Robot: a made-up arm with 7 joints.
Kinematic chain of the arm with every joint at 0, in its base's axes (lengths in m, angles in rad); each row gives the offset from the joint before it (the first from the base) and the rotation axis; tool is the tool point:
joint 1: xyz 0 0 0.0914 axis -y
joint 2: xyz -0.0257 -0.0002 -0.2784 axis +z
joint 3: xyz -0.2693 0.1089 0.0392 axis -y
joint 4: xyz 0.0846 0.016 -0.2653 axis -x
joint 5: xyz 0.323 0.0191 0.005 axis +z
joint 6: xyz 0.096 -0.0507 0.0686 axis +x
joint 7: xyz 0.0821 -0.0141 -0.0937 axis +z
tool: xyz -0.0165 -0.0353 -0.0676
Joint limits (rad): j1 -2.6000..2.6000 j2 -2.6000..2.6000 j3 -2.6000..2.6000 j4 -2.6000..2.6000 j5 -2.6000..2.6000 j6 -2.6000..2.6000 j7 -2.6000..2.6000
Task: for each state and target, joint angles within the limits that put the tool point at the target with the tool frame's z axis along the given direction. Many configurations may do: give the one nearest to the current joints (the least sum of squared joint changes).
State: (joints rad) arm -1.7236 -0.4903 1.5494 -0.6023 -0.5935 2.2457 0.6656
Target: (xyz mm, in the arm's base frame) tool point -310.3 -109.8 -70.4 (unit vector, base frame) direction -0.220 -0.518 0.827
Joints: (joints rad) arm -2.4522 -0.6678 0.5254 -0.4804 -0.3844 1.9019 0.6621
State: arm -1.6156 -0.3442 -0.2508 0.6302 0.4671 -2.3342 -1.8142
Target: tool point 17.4 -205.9 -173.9 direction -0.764 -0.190 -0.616
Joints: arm -0.9587 -1.1491 0.2385 0.7493 0.0553 -2.4099 -1.9611
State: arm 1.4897 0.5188 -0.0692 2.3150 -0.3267 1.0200 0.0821
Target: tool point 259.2 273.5 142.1 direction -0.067 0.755 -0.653
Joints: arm 1.0120 0.7241 0.4108 2.4938 -0.1045 0.6322 0.1246
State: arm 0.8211 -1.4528 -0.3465 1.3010 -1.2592 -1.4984 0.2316
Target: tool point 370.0 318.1 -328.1 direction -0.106 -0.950 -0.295
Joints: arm 0.2963 -1.4332 -0.7056 1.5711 -2.0085 -1.8924 0.1524
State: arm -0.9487 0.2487 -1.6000 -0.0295 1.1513 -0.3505 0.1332
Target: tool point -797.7 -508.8 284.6 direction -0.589 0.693 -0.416
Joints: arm -0.8526 0.9819 -1.8744 0.4088 1.7989 0.5685 0.0314
